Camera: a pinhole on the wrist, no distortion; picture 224 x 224 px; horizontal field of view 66.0 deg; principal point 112.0 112.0 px. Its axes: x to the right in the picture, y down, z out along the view. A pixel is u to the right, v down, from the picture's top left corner.
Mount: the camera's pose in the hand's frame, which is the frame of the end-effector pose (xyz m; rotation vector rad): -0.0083 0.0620 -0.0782 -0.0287 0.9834 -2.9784
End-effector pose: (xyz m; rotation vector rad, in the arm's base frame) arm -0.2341 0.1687 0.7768 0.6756 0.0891 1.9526
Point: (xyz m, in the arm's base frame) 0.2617 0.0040 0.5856
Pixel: outside the picture
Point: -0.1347 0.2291 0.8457
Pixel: 72.0 124.3
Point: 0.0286 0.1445 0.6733
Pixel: 202.0 214.8
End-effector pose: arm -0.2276 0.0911 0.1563 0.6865 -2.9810 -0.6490
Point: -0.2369 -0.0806 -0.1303
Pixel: 68.2 149.3
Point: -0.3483 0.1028 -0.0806
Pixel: 42.7 52.0
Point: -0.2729 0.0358 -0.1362
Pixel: 72.9 98.2
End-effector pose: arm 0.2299 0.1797 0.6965 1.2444 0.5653 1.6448
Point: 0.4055 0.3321 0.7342
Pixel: 19.7 113.3
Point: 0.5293 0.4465 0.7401
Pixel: 8.5 121.2
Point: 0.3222 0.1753 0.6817
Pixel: 118.9 107.1
